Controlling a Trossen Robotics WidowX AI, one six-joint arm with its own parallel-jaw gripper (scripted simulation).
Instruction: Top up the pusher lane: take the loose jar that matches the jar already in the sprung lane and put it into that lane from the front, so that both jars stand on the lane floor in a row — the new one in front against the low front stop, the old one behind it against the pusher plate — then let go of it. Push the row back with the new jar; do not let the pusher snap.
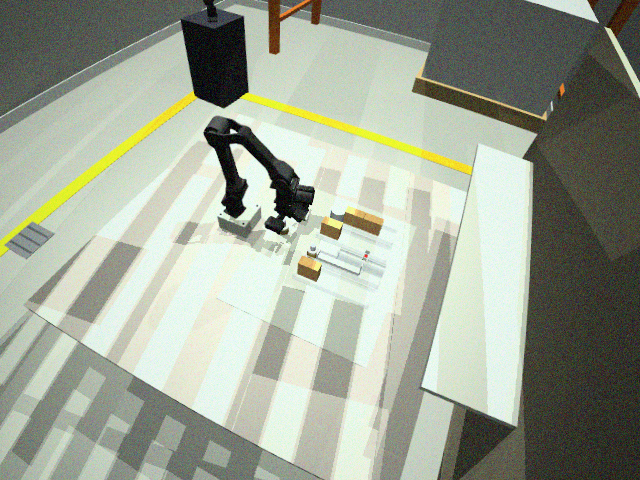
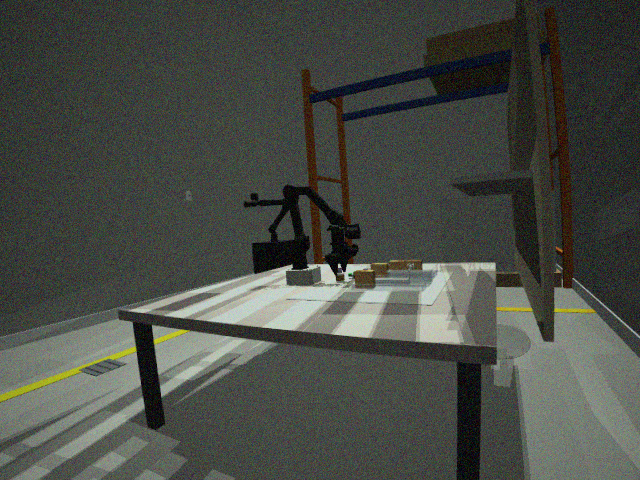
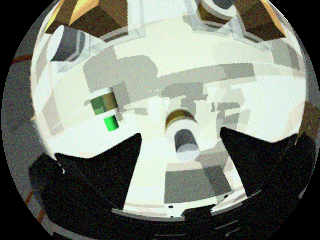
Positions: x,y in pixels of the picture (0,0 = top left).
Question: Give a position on a grey cylinder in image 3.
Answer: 63,42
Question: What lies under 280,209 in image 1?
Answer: My gripper.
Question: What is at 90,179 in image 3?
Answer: My gripper.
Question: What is my gripper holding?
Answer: Nothing.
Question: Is my gripper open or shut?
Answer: Open.
